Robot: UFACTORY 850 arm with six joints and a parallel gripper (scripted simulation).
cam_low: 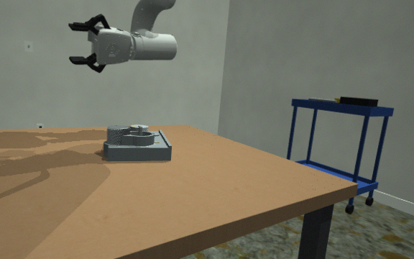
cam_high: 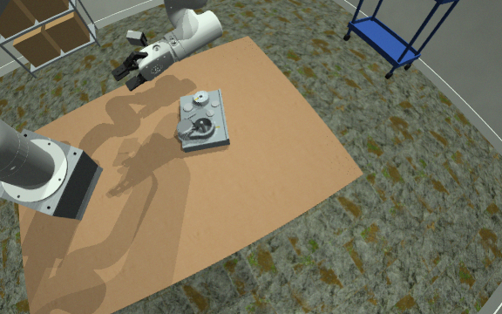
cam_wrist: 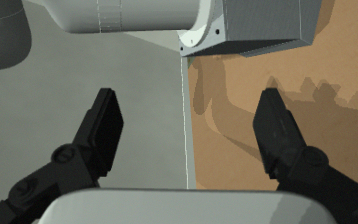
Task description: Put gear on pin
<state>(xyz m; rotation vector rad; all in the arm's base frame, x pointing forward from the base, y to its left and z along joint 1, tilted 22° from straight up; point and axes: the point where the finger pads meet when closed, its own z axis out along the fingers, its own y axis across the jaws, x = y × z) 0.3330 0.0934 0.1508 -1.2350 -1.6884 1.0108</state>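
Right now the loose gear is 210 mm ahead of my hand, 20 mm to the left of it and 250 mm below it. The rest, counted from my hand: grey pin 130 mm ahead, 30 mm to the right, 260 mm below.
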